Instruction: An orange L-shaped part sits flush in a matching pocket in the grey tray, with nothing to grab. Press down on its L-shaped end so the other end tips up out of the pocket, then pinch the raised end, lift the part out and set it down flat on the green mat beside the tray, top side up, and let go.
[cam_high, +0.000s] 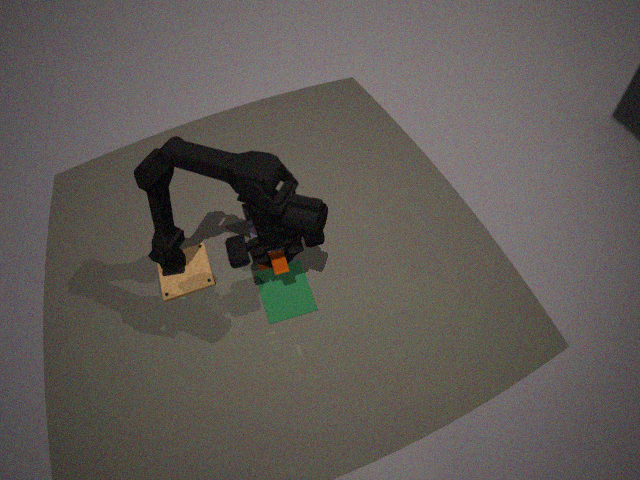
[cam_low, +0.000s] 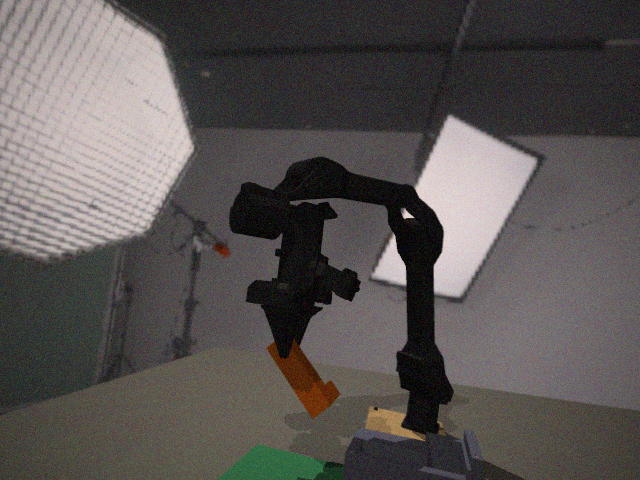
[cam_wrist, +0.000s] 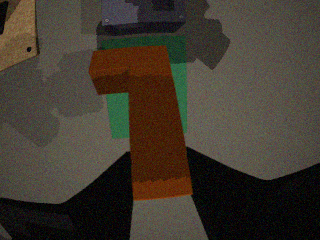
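My gripper tip is 170 mm above the green mat and 20 mm to the right of it. Also, from my gripper tip: orange L-shaped part: 30 mm to the left, 30 mm below, 20 mm behind.
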